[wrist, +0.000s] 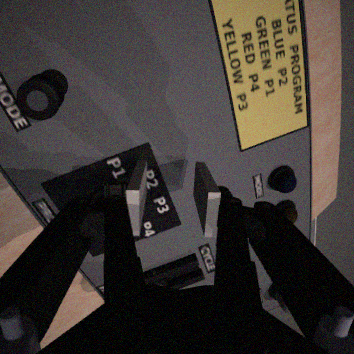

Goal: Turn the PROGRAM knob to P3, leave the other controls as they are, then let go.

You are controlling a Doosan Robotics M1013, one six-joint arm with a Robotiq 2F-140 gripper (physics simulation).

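Places are measured from the arm's base along level axes (x ahead, y left, z up), in millimetres.
Pixels of known places: gripper, fingertip midpoint: [170, 177].
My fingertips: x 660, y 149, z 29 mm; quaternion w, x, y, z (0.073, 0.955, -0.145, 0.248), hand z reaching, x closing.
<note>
Ahead of a thing's pixels: the offset from my fingertips to its middle. "pt": to the spot under its first point.
The black PROGRAM dial plate {pt dz -44, dx -70, dy +8 mm} [75, 185] lies on the grey panel, left of and below the middle of the wrist view, with white marks P1, P2, P3 and P4 showing. Its small name label {dz -59, dx -101, dy -32 mm} [44, 212] is partly cut off by the gripper's linkage. The PROGRAM knob itself cannot be made out; the left finger and linkage cover much of the plate, so its pointer setting cannot be told. My gripper [170, 177] is partly open and empty. Its left finger overlaps the plate near P2, and its right finger is to the right of the plate.
The black MODE knob {dz +5, dx -74, dy +92 mm} [39, 97] stands at upper left. A yellow status card {dz +20, dx +98, dy +77 mm} [265, 75] is at upper right, reading YELLOW P3. A dark blue lamp {pt dz +32, dx +104, dy -39 mm} [282, 178] and an amber lamp {pt dz +33, dx +112, dy -86 mm} [287, 211] are at right. A CYCLE label {pt dz -15, dx +29, dy -136 mm} [206, 258] is beside a dark control {pt dz -18, dx -13, dy -127 mm} [175, 270] below.
</note>
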